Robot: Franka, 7 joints.
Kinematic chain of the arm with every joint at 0, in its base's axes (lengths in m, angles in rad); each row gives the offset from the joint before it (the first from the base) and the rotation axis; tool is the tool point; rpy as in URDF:
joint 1: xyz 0 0 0.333 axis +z
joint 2: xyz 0 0 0 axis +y
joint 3: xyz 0 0 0.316 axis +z
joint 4: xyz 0.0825 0 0 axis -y
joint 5: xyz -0.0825 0 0.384 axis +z
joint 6: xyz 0 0 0 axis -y
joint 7: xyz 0.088 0 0 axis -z
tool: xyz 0 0 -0.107 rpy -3.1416 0 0
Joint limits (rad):
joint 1: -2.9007..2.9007
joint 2: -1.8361..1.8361
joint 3: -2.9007..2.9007
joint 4: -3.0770..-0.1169
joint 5: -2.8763..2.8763
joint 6: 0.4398..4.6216
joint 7: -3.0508..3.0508
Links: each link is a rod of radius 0.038 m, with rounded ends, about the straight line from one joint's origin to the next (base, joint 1, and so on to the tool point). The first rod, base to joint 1, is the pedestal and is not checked.
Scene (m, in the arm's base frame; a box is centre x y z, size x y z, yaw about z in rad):
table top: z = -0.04
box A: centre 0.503 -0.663 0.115 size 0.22 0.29 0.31 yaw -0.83
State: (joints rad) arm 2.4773 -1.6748 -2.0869 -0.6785 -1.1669 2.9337 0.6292
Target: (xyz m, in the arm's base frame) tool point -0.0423 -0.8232 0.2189
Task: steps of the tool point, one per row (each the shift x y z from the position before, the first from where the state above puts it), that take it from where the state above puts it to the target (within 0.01 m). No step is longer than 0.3 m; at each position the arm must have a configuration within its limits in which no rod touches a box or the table.
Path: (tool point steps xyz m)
1: -0.0556 -0.1623 0.1923
2: -0.1157 -0.1075 0.1881
3: -0.1379 -0.0310 0.1673
4: -0.1170 0.0414 0.1305
5: -0.0953 -0.1771 -0.1116
6: -0.1047 -0.1179 -0.1592
7: -0.1058 -0.0499 -0.1751
8: -0.0989 0.0117 -0.1610

